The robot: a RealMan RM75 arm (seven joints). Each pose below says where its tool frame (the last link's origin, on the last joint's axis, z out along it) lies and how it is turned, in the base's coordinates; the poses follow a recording.
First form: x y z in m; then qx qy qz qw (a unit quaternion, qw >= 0).
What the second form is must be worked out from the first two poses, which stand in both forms.
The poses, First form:
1: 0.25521, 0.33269, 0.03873, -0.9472, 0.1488, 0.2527, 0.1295
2: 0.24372, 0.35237, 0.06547, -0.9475, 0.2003, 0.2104, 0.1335
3: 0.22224, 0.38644, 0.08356, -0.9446, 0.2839, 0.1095, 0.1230
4: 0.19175, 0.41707, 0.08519, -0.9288, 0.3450, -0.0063, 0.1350
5: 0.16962, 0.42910, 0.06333, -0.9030, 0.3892, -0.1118, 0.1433
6: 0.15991, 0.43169, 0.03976, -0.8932, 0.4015, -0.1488, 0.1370
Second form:
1: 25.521, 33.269, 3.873, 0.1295, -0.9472, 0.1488, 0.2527
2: 24.372, 35.237, 6.547, 0.1335, -0.9475, 0.2003, 0.2104
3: 22.224, 38.644, 8.356, 0.1230, -0.9446, 0.2839, 0.1095
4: 19.175, 41.707, 8.519, 0.1350, -0.9288, 0.3450, -0.0063
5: 16.962, 42.910, 6.333, 0.1433, -0.9030, 0.3892, -0.1118
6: 15.991, 43.169, 3.976, 0.1370, -0.8932, 0.4015, -0.1488
